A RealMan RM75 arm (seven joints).
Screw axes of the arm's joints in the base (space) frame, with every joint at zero. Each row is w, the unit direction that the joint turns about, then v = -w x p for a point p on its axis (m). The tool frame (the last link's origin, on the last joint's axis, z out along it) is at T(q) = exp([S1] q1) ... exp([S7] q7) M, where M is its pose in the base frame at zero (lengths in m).
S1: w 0 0 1 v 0.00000 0.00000 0.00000
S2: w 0 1 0 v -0.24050 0.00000 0.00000
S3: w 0 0 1 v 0.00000 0.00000 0.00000
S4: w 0 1 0 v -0.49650 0.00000 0.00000
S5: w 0 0 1 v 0.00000 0.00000 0.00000
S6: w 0 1 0 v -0.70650 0.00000 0.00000
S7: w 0 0 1 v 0.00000 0.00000 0.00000
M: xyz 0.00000 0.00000 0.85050 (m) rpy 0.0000 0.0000 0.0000 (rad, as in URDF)
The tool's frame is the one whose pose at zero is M.
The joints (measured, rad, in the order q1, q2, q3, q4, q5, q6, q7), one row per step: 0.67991, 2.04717, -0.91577, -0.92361, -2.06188, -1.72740, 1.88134; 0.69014, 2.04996, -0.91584, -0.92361, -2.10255, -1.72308, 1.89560; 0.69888, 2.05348, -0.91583, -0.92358, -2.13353, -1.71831, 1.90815; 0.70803, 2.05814, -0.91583, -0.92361, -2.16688, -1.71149, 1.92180; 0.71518, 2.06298, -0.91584, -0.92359, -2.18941, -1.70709, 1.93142; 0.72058, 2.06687, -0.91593, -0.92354, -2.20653, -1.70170, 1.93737; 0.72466, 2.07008, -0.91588, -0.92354, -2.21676, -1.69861, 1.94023; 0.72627, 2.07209, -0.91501, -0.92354, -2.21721, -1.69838, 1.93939; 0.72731, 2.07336, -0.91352, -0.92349, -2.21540, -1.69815, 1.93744; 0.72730, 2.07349, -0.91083, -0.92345, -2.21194, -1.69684, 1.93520
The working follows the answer.
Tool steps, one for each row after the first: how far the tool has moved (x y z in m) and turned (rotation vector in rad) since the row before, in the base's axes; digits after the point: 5 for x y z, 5 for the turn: 0.00151, 0.00121, -0.00252, -0.00896, -0.03732, -0.01091; 0.00064, 0.00111, -0.00229, -0.00601, -0.02758, -0.00930; 0.00067, 0.00127, -0.00265, -0.00473, -0.02939, -0.01053; -0.00018, 0.00074, -0.00235, -0.00421, -0.01860, -0.00637; -0.00012, 0.00081, -0.00184, -0.00100, -0.01438, -0.00375; -0.00054, 0.00049, -0.00140, -0.00104, -0.00789, -0.00065; -0.00084, 0.00006, -0.00064, -0.00049, 0.00151, 0.00193; -0.00079, 0.00015, -0.00025, 0.00088, 0.00351, 0.00243; -0.00038, 0.00041, 0.00038, 0.00378, 0.00482, 0.00116
Tool pose at each row, in the base's axes (x y z in m, rotation vector in rad; rounded; the steps above come from the unrounded poses): 0.17780, 0.35335, 0.01743, 3.01199, -0.70782, -0.43819; 0.17931, 0.35456, 0.01491, 3.01688, -0.72687, -0.37904; 0.17995, 0.35568, 0.01262, 3.01998, -0.74269, -0.33552; 0.18062, 0.35695, 0.00997, 3.02397, -0.76045, -0.28978; 0.18044, 0.35769, 0.00762, 3.02505, -0.77105, -0.26017; 0.18033, 0.35850, 0.00578, 3.02815, -0.77764, -0.23828; 0.17979, 0.35898, 0.00438, 3.02978, -0.77903, -0.22600; 0.17895, 0.35904, 0.00373, 3.02941, -0.77592, -0.22803; 0.17816, 0.35919, 0.00349, 3.02975, -0.77207, -0.23366; 0.17778, 0.35960, 0.00386, 3.03194, -0.77043, -0.24259

